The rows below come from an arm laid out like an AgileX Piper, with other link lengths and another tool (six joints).
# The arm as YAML. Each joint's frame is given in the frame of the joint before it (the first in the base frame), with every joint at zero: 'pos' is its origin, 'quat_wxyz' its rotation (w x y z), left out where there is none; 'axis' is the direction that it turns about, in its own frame. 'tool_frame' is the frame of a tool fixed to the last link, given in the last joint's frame.
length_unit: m
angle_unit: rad
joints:
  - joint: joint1
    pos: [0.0, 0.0, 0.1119]
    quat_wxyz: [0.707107, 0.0, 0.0, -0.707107]
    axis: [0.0, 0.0, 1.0]
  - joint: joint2
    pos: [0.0, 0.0, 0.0]
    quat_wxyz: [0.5, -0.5, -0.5, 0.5]
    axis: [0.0, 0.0, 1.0]
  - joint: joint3
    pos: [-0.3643, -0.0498, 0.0]
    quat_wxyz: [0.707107, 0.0, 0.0, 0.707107]
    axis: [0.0, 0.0, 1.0]
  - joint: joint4
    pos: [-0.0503, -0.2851, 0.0]
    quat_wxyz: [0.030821, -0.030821, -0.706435, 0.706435]
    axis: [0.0, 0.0, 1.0]
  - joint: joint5
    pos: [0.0, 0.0, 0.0]
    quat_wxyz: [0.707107, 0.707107, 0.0, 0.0]
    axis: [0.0, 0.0, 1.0]
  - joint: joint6
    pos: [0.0, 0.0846, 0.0]
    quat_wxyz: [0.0, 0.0, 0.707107, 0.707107]
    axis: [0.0, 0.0, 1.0]
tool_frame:
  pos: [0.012, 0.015, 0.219]
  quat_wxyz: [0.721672, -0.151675, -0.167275, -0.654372]
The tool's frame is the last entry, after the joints.
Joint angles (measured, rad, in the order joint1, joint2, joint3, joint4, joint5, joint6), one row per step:
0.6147 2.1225 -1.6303 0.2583 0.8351 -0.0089
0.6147 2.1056 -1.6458 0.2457 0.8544 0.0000
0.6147 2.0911 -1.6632 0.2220 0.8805 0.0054
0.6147 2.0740 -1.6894 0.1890 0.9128 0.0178
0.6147 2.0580 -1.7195 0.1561 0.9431 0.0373
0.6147 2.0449 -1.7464 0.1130 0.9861 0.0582
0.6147 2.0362 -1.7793 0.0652 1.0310 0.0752
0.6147 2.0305 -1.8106 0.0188 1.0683 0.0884
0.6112 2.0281 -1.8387 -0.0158 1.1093 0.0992
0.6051 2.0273 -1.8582 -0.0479 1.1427 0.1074
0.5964 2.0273 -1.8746 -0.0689 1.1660 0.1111
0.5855 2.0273 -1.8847 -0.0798 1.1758 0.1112
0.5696 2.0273 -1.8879 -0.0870 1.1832 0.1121
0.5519 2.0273 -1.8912 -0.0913 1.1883 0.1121
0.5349 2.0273 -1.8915 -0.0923 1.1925 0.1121
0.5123 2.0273 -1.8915 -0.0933 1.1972 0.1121
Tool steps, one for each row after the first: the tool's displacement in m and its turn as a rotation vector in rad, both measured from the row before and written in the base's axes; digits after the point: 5 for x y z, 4 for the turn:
0.00207 -0.00076 0.01349 0.0014 -0.0138 0.0010
0.00178 -0.00394 0.01144 -0.0117 -0.0150 0.0090
0.00395 -0.00516 0.01533 -0.0147 -0.0223 0.0052
0.00545 -0.00463 0.01660 -0.0111 -0.0244 -0.0040
0.00275 -0.00991 0.01211 -0.0297 -0.0150 -0.0038
0.00465 -0.01098 0.01180 -0.0352 -0.0195 -0.0028
0.00601 -0.01052 0.01069 -0.0338 -0.0229 -0.0038
0.00385 -0.01127 0.00778 -0.0310 -0.0089 -0.0095
0.00404 -0.01253 0.00461 -0.0313 -0.0062 -0.0119
0.00465 -0.01033 0.00414 -0.0201 -0.0057 -0.0120
0.00530 -0.00796 0.00301 -0.0089 -0.0063 -0.0111
0.00510 -0.01030 0.00061 -0.0080 -0.0003 -0.0170
0.00557 -0.01022 0.00083 -0.0046 -0.0008 -0.0179
0.00418 -0.00945 -0.00025 -0.0029 0.0028 -0.0173
0.00536 -0.01249 -0.00040 -0.0032 0.0035 -0.0230

